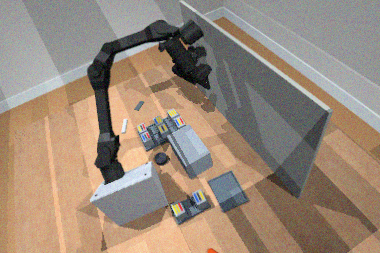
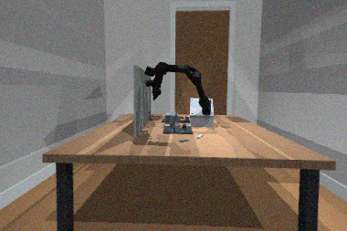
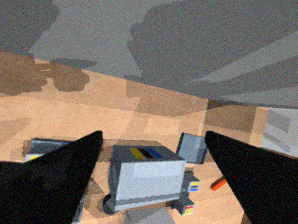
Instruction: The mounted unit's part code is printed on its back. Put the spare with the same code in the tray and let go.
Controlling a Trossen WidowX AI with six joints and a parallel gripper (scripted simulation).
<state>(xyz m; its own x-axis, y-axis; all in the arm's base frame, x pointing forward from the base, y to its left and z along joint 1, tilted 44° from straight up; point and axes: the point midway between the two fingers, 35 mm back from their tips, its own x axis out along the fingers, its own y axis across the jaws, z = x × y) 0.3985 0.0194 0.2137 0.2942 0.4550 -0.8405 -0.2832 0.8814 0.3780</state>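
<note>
Now: the grey spare 160 mm behind my gripper tip, 300 mm to the right of it and 200 mm below it. The rest, counted from my gripper tip: grey tray (60 mm behind, 300 mm to the right, 230 mm below); then grey box (130 mm behind, 110 mm to the right, 190 mm below).
</note>
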